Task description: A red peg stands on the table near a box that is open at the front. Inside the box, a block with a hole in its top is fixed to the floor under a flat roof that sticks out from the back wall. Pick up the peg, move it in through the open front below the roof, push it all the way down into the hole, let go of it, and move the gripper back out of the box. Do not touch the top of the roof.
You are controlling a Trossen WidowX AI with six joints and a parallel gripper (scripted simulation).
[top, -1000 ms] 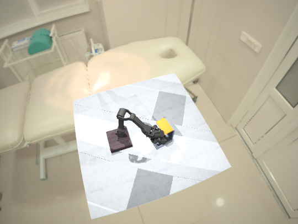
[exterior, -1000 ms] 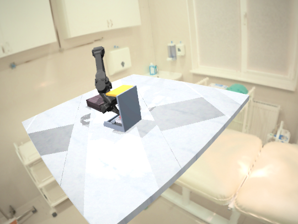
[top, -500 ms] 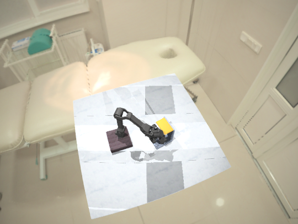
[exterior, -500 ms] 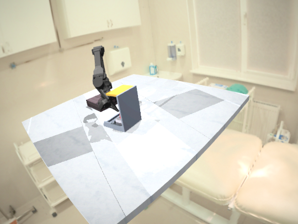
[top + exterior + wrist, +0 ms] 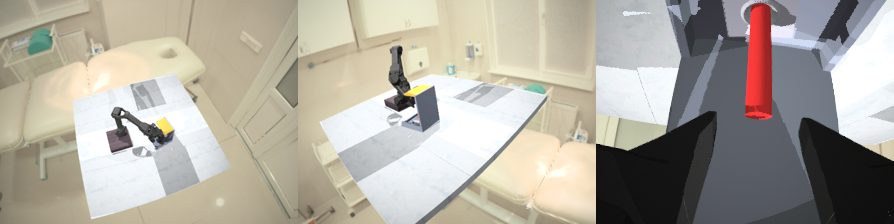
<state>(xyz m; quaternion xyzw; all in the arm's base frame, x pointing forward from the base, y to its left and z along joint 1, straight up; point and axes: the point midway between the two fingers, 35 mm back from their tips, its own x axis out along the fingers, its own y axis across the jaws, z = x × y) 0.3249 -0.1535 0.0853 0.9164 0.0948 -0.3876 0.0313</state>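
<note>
Now: the red peg 40 mm below my gripper tip. Round my gripper tip: roof 90 mm above, 20 mm ahead, 10 mm to the left; then grey back wall 70 mm ahead, 20 mm to the left, 10 mm below.
</note>
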